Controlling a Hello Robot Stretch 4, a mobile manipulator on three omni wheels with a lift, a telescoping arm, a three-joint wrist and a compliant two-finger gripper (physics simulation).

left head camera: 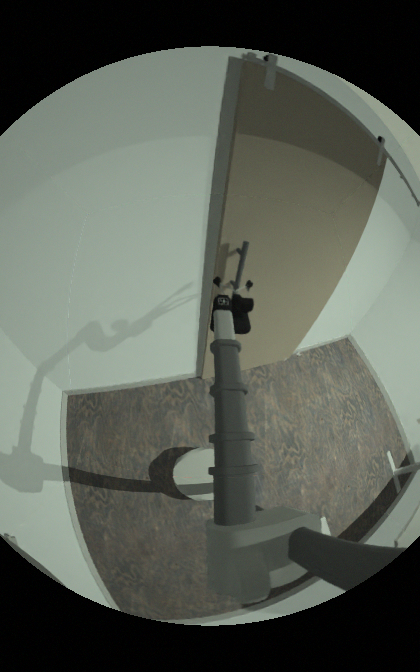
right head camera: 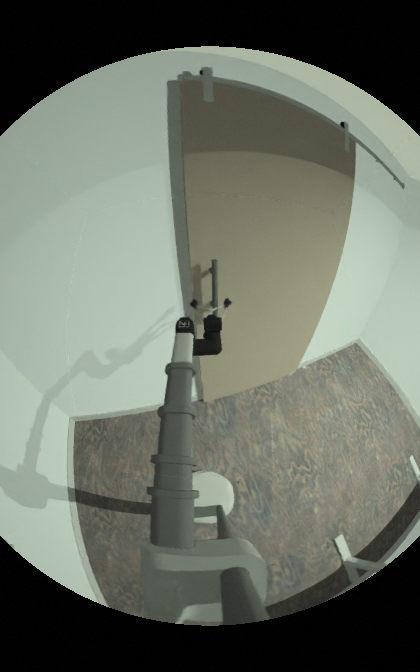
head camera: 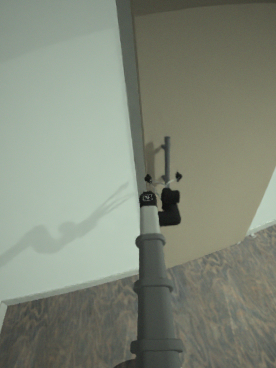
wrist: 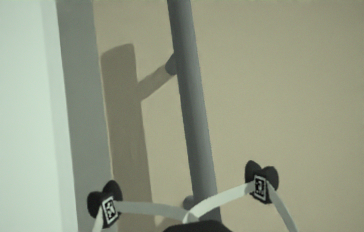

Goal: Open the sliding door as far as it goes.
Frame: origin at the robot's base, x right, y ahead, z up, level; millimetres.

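Seen in the pictures: gripper, fingertip midpoint: [left head camera: 232, 279] [right head camera: 210, 300] [head camera: 162, 175] [wrist: 183, 184]; robot's base at its link origin: [left head camera: 201, 472] [right head camera: 204, 495].
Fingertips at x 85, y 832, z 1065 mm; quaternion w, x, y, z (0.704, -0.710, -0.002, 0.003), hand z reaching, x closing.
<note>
Offsets run from my fingertips to a thing's top centre. "spot": to the spot under its first point. Level surfaces: height alone.
The tan sliding door [head camera: 215, 100] [left head camera: 295, 200] [right head camera: 270, 225] [wrist: 290, 90] stands with its left edge along a grey frame post [head camera: 131, 75] [left head camera: 218, 175] [right head camera: 179, 200] [wrist: 85, 100], with no gap showing there. Its grey vertical bar handle @[spot: dx +20, dy -28, dz +138 mm] [head camera: 167, 152] [left head camera: 242, 265] [right head camera: 214, 280] [wrist: 191, 100] is near that edge. My gripper [head camera: 163, 177] [left head camera: 233, 283] [right head camera: 210, 303] [wrist: 183, 184] is open, its fingertips on either side of the handle's lower part as seen. Whether they reach the handle's depth I cannot tell. The handle's lower end is hidden behind the gripper.
A pale wall [head camera: 60, 150] [left head camera: 135, 250] [right head camera: 120, 250] is left of the post, with the arm's shadow on it. An overhead rail @[spot: dx +1223, dy +391, dz +1071 mm] [left head camera: 400, 175] [right head camera: 377, 161] runs on to the right past the door, over more pale wall. Patterned floor @[dz -1093 mm] [head camera: 225, 300] [left head camera: 310, 425] [right head camera: 300, 450] lies below.
</note>
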